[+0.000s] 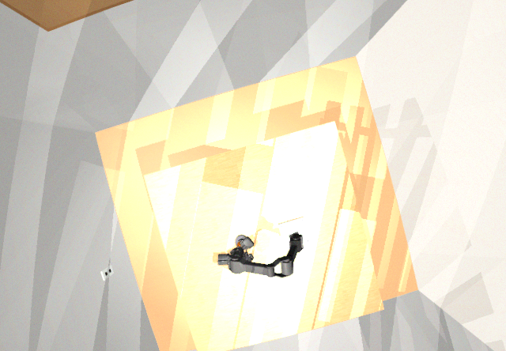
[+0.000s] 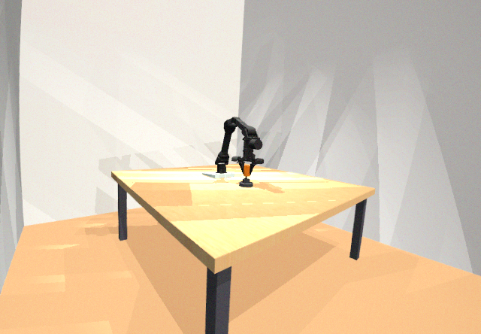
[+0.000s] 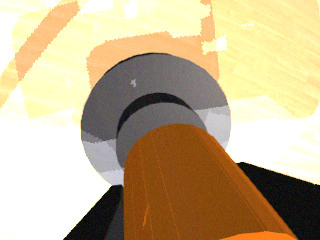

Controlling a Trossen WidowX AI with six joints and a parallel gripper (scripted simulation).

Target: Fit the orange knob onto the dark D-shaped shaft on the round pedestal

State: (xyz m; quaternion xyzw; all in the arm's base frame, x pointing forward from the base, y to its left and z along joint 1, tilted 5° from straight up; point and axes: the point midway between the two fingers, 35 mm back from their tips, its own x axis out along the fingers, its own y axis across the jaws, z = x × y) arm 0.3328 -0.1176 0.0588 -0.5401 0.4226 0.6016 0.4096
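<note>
Now: gripper tip 2 cm below the orange knob. Round my gripper tip: pedestal (4 cm below).
</note>
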